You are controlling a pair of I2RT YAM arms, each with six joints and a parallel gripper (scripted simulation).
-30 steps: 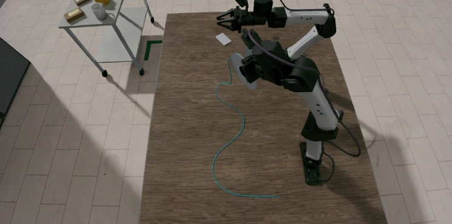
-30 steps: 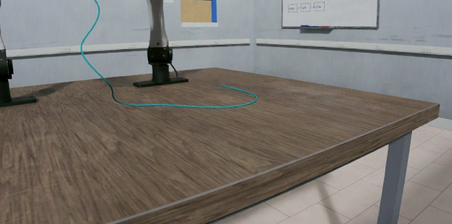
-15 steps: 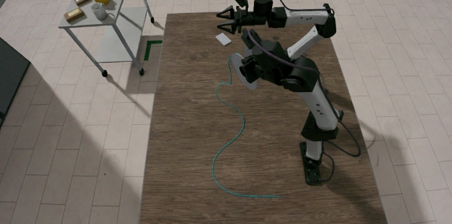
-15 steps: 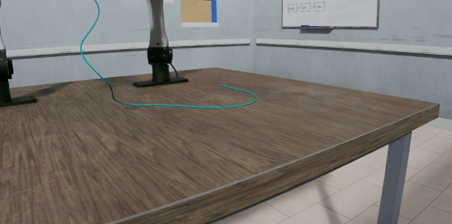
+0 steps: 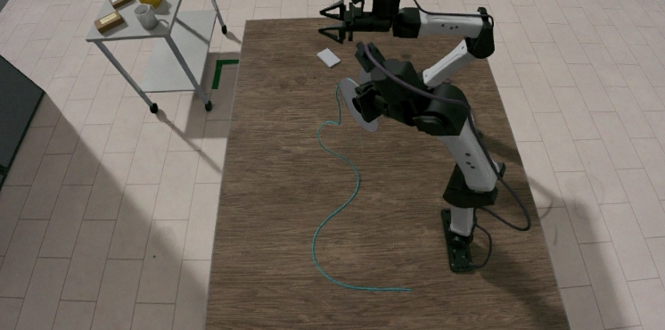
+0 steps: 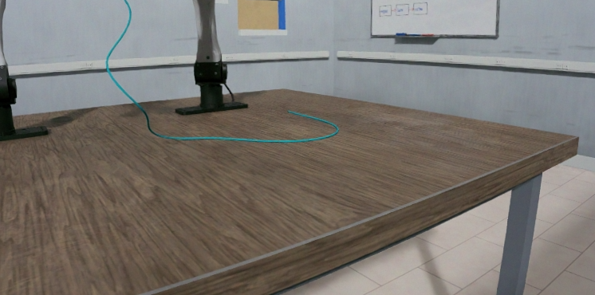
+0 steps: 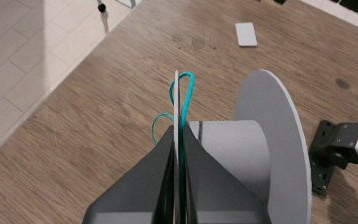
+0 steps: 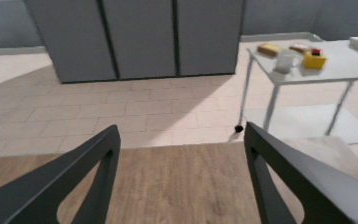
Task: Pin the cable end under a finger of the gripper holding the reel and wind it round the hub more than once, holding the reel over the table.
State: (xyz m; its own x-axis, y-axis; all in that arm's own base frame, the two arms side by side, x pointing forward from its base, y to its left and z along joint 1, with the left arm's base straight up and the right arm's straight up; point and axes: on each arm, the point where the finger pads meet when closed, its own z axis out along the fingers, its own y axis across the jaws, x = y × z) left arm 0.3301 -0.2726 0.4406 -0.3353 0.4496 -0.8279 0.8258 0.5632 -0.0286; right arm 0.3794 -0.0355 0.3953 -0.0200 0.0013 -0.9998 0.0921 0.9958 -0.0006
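The grey reel lies 30 mm behind my left hand, 10 mm to the right of it and 60 mm below it. The rest, counted from my left hand: white card (30 mm ahead, 510 mm to the right, 440 mm below).
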